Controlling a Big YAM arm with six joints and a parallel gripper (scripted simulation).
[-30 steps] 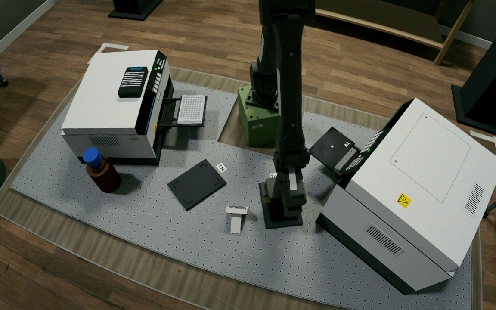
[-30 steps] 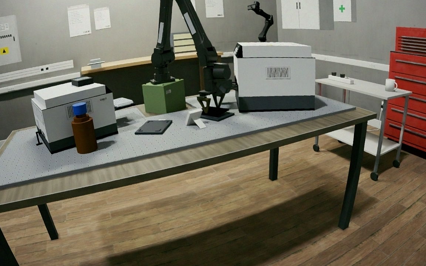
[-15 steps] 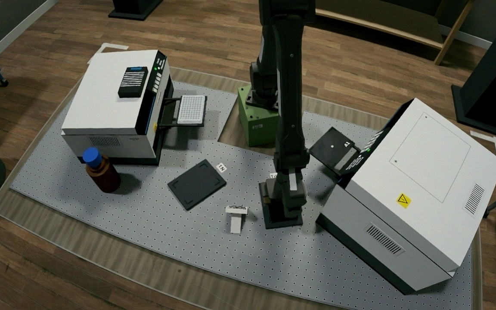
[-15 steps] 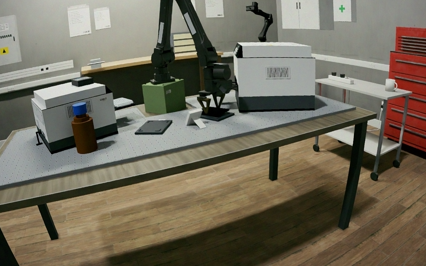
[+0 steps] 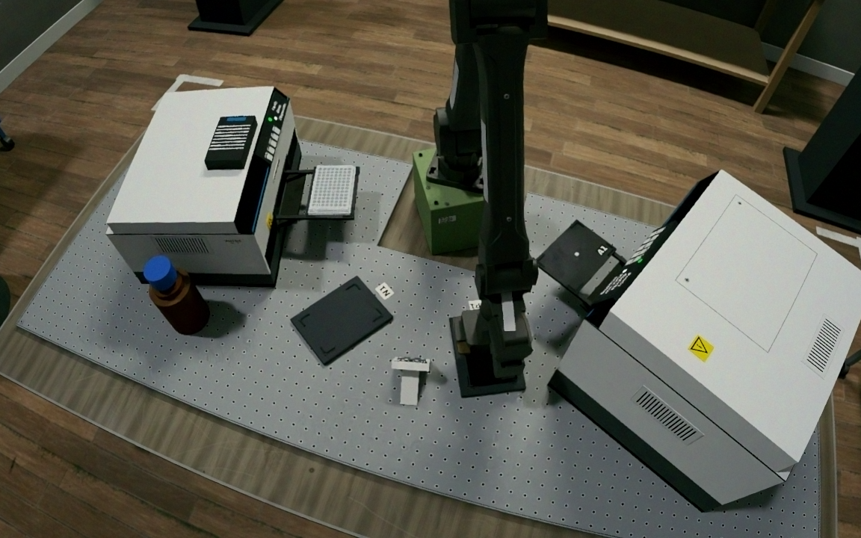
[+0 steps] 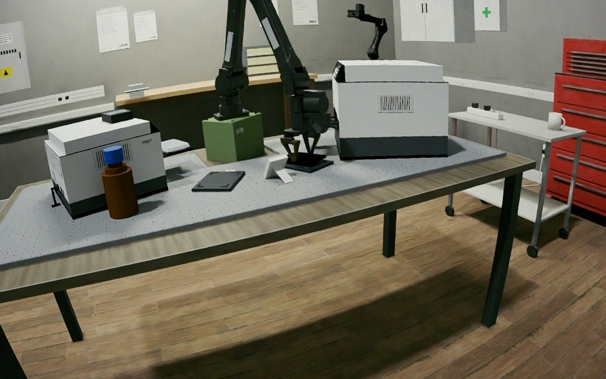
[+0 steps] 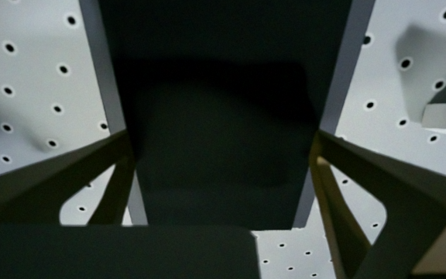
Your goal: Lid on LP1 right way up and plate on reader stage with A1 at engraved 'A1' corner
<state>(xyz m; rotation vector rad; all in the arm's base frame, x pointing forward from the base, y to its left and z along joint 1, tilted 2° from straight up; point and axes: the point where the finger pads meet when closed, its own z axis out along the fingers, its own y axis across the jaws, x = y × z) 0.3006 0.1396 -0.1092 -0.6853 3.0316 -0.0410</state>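
The dark lid is 10 mm below my hand. The rest, counted from my hand: well plate: 220 mm behind, 390 mm to the right, 60 mm above; LP1 pad: 20 mm below; N1 nest: 20 mm ahead, 290 mm to the right, 20 mm below.
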